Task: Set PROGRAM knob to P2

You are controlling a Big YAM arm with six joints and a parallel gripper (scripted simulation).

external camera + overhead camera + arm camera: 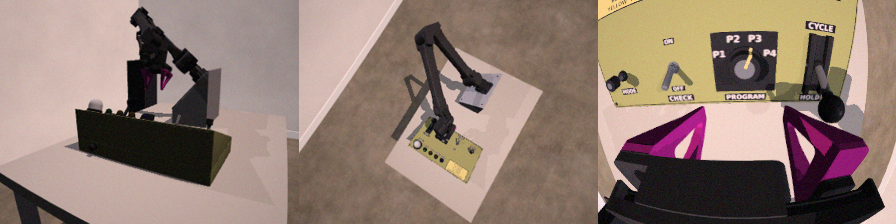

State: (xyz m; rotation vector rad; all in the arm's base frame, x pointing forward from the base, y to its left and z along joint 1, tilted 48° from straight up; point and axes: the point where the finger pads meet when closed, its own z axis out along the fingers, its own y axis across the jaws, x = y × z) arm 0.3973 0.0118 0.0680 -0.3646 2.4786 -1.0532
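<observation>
My hand is 60 mm short of the black program knob and 110 mm above it. The rest, counted from my hand: toggle 30 mm ahead, 120 mm to the left, 110 mm below; then olive console 70 mm ahead, 70 mm to the left, 130 mm below; then black lever 30 mm ahead, 120 mm to the right, 100 mm below.
</observation>
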